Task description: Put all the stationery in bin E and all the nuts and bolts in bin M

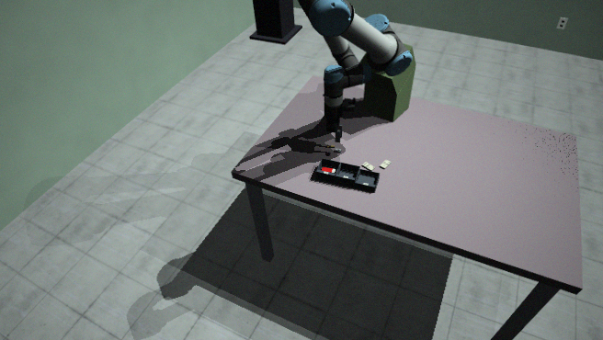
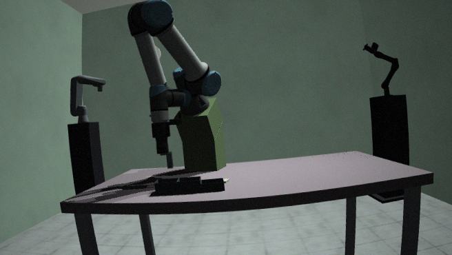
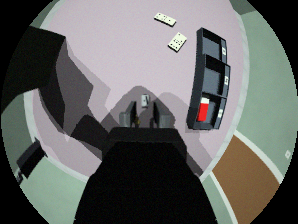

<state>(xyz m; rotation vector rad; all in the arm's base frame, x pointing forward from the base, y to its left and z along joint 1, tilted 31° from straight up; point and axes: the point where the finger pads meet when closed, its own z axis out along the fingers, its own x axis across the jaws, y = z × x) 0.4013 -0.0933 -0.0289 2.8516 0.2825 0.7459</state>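
Now: hand 8 cm above the small grey object. The rest, counted from my hand: red item (14 cm ahead, 8 cm below, 2 cm to the left); yellow thing (8 cm below, 5 cm to the right, 1 cm behind).
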